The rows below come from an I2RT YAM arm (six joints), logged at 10 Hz.
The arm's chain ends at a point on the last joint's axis. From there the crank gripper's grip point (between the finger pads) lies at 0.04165 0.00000 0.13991 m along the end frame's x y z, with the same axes.
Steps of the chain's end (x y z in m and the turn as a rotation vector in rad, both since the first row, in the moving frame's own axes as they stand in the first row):
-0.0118 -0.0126 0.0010 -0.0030 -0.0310 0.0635
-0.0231 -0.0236 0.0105 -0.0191 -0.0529 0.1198
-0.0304 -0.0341 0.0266 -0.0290 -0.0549 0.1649
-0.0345 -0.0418 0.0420 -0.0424 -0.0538 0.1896
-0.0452 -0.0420 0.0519 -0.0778 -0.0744 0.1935
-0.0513 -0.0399 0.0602 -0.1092 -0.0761 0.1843
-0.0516 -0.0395 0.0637 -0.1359 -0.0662 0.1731
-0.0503 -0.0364 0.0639 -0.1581 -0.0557 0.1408
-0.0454 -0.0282 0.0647 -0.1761 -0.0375 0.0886
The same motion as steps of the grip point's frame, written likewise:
-0.0163 -0.0097 0.0022 -0.0030 -0.0310 0.0635
-0.0310 -0.0164 0.0124 -0.0191 -0.0529 0.1198
-0.0390 -0.0238 0.0285 -0.0290 -0.0549 0.1649
-0.0433 -0.0287 0.0437 -0.0424 -0.0538 0.1896
-0.0575 -0.0241 0.0539 -0.0778 -0.0744 0.1935
-0.0641 -0.0179 0.0617 -0.1092 -0.0761 0.1843
-0.0631 -0.0141 0.0644 -0.1359 -0.0662 0.1731
-0.0601 -0.0090 0.0638 -0.1581 -0.0557 0.1408
-0.0519 -0.0002 0.0637 -0.1761 -0.0375 0.0886

